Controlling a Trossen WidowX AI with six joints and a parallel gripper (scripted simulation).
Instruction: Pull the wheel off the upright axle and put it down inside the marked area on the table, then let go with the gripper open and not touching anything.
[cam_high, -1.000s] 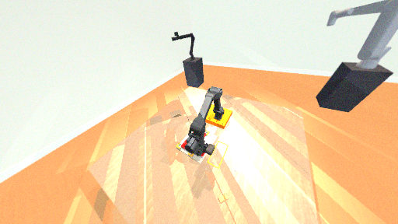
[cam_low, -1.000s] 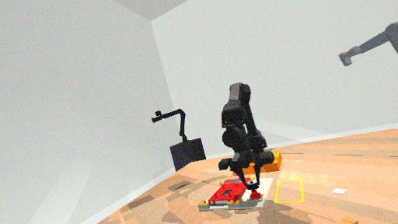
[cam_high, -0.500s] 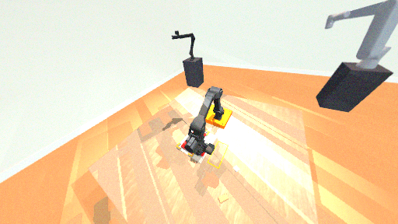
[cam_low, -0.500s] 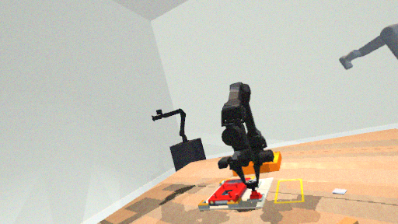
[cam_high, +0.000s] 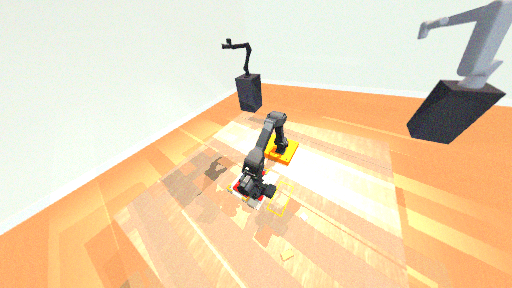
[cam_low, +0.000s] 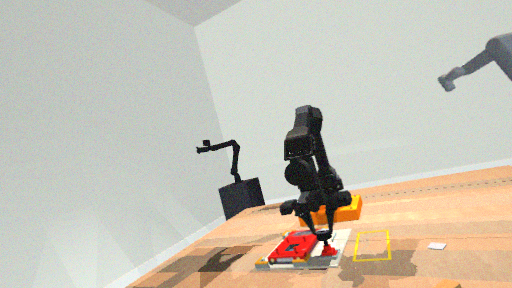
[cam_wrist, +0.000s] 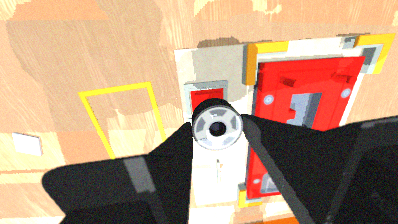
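Right now the upright axle is 2 cm below my gripper tip. The rest, counted from my gripper tip: wheel (right at my gripper tip); tan block (22 cm to the left, 16 cm ahead, 5 cm below); small grey tile (24 cm to the left, 6 cm below, 2 cm behind).
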